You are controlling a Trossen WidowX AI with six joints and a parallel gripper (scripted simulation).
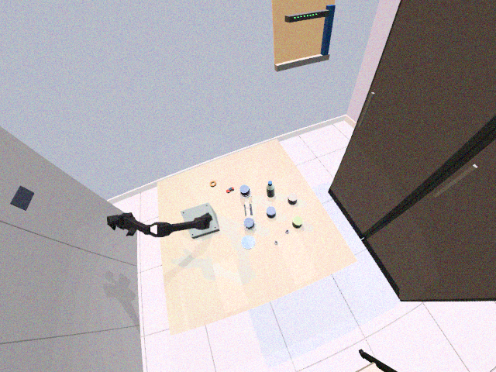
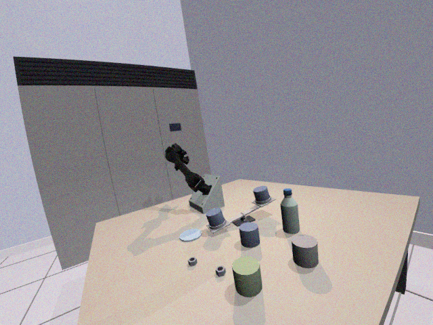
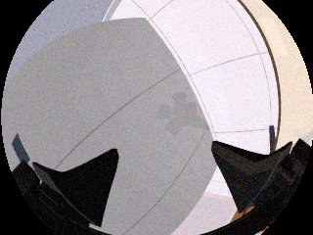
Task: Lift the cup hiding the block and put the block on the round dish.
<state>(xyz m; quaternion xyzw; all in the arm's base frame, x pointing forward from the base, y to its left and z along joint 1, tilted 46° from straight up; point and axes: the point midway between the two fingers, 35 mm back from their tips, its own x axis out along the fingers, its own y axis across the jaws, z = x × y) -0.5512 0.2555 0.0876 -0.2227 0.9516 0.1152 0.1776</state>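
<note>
Now: gripper tip 87 cm short of the pale teal block, 27 cm to the left of it and 21 cm above it. The rest, counted from my gripper tip: orange ring 74 cm ahead, 24 cm to the left, 24 cm below; then round pale-blue dish 80 cm ahead, 38 cm to the right, 24 cm below; then red object 86 cm ahead, 10 cm to the left, 23 cm below.
</note>
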